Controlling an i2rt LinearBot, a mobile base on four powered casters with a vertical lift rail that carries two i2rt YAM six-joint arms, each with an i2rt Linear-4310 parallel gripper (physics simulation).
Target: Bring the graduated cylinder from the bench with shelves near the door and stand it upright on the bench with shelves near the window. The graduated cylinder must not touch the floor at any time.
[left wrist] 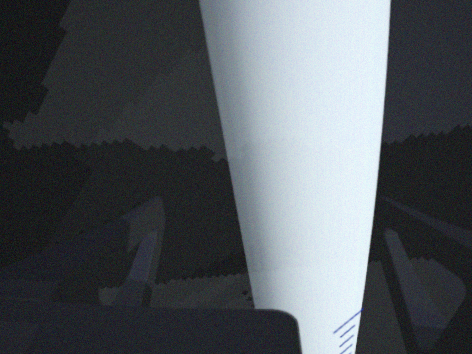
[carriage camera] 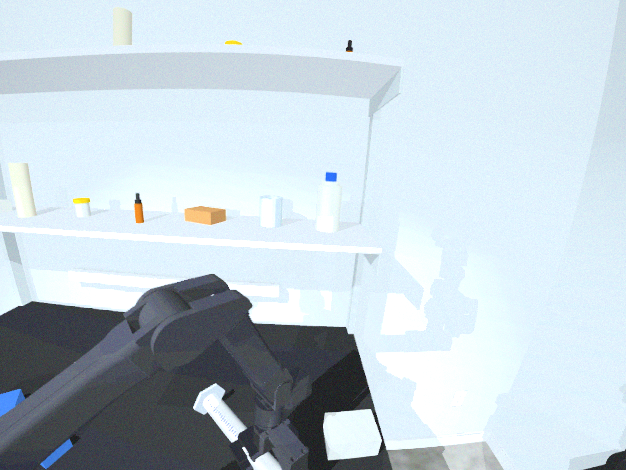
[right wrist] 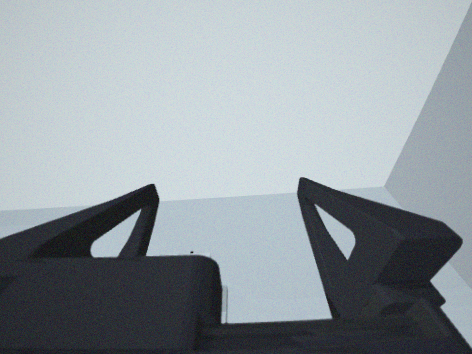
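Note:
The graduated cylinder (carriage camera: 222,417) (left wrist: 305,150), white with blue marks and a hexagonal base, lies on its side on the black bench top (carriage camera: 308,338). In the carriage view its base points up and left, and its other end runs out at the bottom edge. My left gripper (carriage camera: 246,449) (left wrist: 268,208) is open at the cylinder, with its fingers on either side of the tube in the left wrist view. Part of the near finger is hidden in the carriage view. My right gripper (right wrist: 227,188) is open and empty, facing pale walls, away from the bench top.
A white block (carriage camera: 351,435) stands right of the left gripper, near the bench's right edge. Blue objects (carriage camera: 10,402) (carriage camera: 56,453) lie at the lower left. Above the bench, a shelf (carriage camera: 192,241) holds a blue-capped bottle (carriage camera: 328,207), an orange box (carriage camera: 204,215) and several containers.

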